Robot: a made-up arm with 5 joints.
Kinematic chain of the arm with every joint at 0, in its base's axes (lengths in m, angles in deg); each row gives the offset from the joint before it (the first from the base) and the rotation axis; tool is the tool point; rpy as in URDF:
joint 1: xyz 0 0 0.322 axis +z
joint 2: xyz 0 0 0 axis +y
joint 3: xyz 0.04 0 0.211 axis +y
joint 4: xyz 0.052 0 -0.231 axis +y
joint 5: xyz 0.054 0 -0.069 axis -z
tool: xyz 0 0 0 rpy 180 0 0
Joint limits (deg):
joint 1: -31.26..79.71
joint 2: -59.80..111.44
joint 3: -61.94..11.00
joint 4: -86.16..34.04
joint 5: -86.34..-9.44
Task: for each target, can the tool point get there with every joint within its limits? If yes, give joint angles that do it. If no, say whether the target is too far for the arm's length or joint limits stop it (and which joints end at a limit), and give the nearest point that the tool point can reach.
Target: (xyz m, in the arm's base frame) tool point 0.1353 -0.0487 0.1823
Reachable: yes | joints -19.80 22.87 -8.65 2.88 -65.54
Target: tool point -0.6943 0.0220 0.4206
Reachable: no: too far | nearest point -0.1334 0.0042 0.2842 | short by 0.578 m
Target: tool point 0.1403 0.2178 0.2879
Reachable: yes | joints 57.22 2.93 -25.11 3.83 -16.37
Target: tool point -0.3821 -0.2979 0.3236
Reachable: no: joint limits stop it (at a limit: joint 2) | nearest point -0.1087 -0.0847 0.2633 | short by 0.352 m
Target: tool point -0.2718 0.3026 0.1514
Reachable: no: joint limits stop it (at a limit: joint 1, joint 2) | nearest point -0.1206 0.0732 0.1759 | short by 0.276 m
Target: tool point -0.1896 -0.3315 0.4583
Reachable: no: joint limits stop it (at a limit: joint 2, joint 3) | nearest point -0.0593 -0.1037 0.3269 | short by 0.294 m
